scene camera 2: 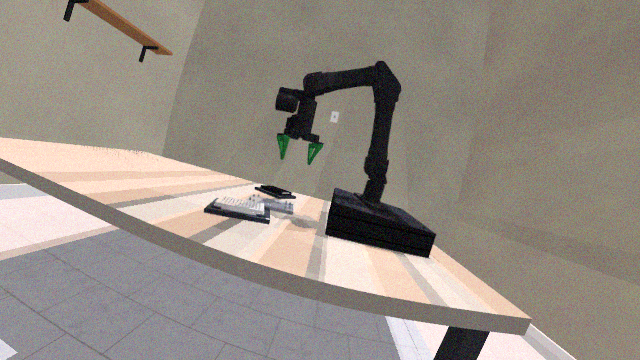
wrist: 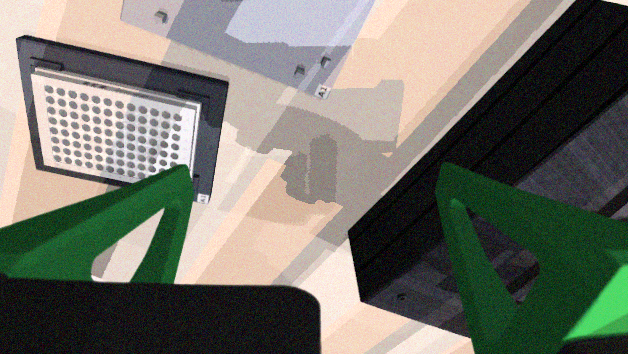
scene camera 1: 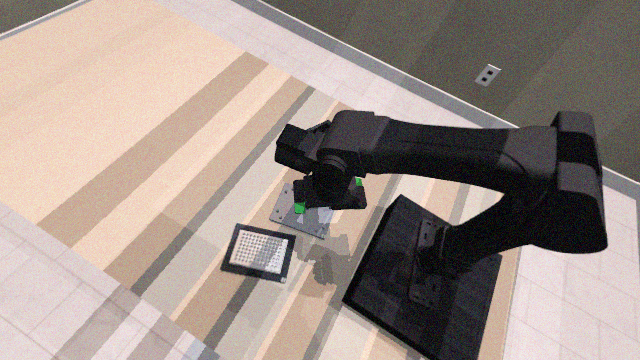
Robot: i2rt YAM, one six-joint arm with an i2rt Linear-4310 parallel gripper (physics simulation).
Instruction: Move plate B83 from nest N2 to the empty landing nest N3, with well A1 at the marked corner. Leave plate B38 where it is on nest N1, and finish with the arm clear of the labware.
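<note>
A white well plate (scene camera 1: 259, 250) (scene camera 2: 240, 205) (wrist: 115, 130) sits in a dark nest (scene camera 1: 290, 256) (scene camera 2: 239, 216) (wrist: 211, 135), with an A1 tag at one nest corner. Beside it lies a grey-blue nest (scene camera 1: 286, 202) (scene camera 2: 286, 206) (wrist: 210, 37) with small pegs and no plate seen on it; its A1 tag shows in the wrist view. Behind, in scene camera 2, a black plate (scene camera 2: 276, 190) sits in another dark nest, hidden by the arm in scene camera 1. Plate and nest codes are unreadable. My gripper (scene camera 1: 329, 195) (scene camera 2: 296, 161) (wrist: 314, 177) is open and empty, high above the table.
The black arm base (scene camera 1: 385, 290) (scene camera 2: 380, 225) (wrist: 545, 100) stands on the table (scene camera 1: 125, 100) (scene camera 2: 280, 255), close to the nests on the right. A wooden shelf (scene camera 2: 127, 27) hangs on the wall at the upper left in scene camera 2. Arm shadows fall beside the nests.
</note>
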